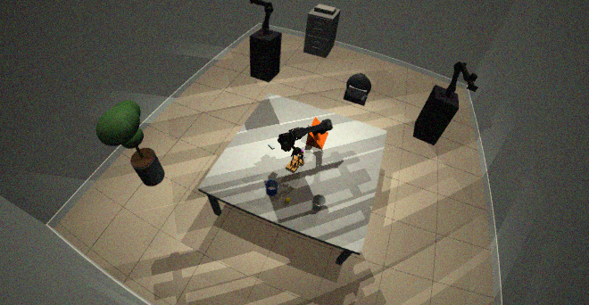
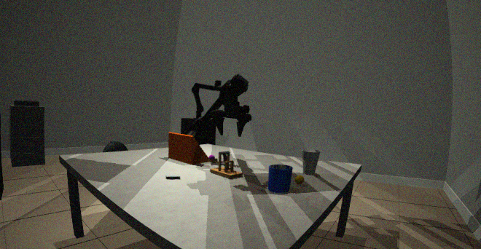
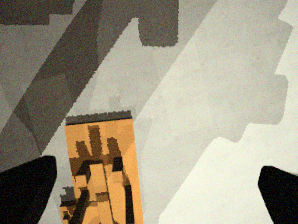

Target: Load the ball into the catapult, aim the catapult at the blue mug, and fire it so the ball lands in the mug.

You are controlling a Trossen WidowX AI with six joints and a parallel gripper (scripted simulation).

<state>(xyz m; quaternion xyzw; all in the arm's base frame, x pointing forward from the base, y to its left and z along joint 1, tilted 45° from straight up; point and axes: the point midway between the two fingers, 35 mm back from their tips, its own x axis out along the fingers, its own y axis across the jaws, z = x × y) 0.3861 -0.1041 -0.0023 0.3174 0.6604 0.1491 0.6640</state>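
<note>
Right now my gripper tip is 170 mm past the purple ball, 60 mm to the right of it and 130 mm above it. Also, from my gripper tip: blue mug (250 mm ahead, 10 mm to the left, 160 mm below); dark flat object (140 mm behind, 200 mm to the right, 190 mm below); wooden catapult (100 mm behind, 70 mm to the left, 140 mm below).
</note>
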